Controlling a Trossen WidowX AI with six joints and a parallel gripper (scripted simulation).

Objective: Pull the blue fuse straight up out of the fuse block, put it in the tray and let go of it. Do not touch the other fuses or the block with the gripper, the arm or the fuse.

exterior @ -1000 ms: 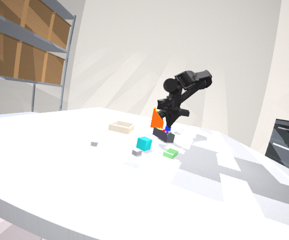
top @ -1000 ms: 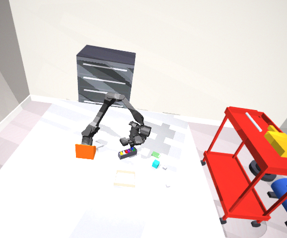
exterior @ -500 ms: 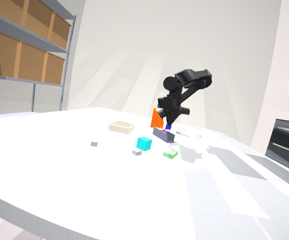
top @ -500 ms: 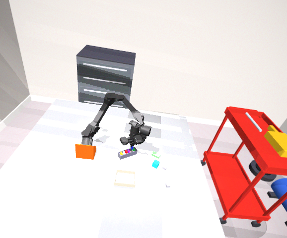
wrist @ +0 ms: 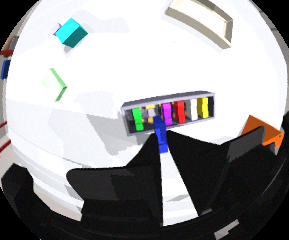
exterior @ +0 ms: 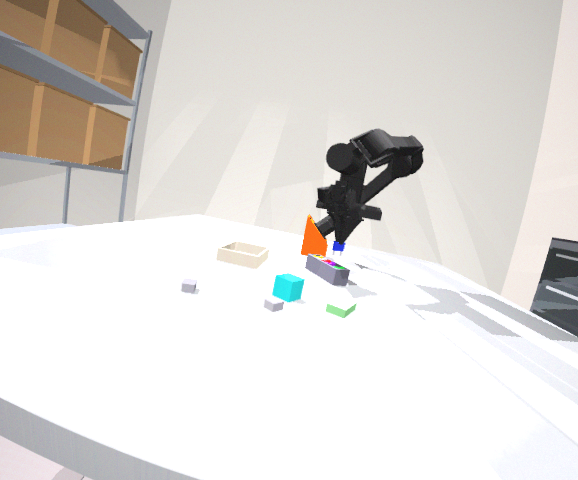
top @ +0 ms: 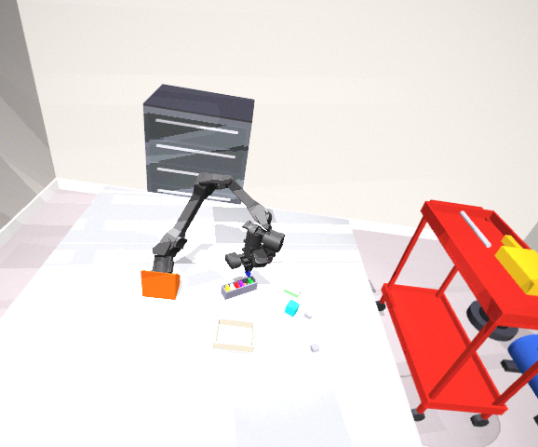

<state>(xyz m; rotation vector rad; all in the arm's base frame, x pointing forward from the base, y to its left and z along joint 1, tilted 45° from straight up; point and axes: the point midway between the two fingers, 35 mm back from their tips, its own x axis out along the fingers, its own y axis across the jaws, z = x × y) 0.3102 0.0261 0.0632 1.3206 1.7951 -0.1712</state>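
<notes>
My gripper tip is now 10 mm past the beige tray, 230 mm to the left of it and 90 mm above it. Round my gripper tip: blue fuse 10 mm below; cyan cube 180 mm ahead, 80 mm to the right, 70 mm below; green wedge 190 mm ahead, 20 mm to the left, 80 mm below.
</notes>
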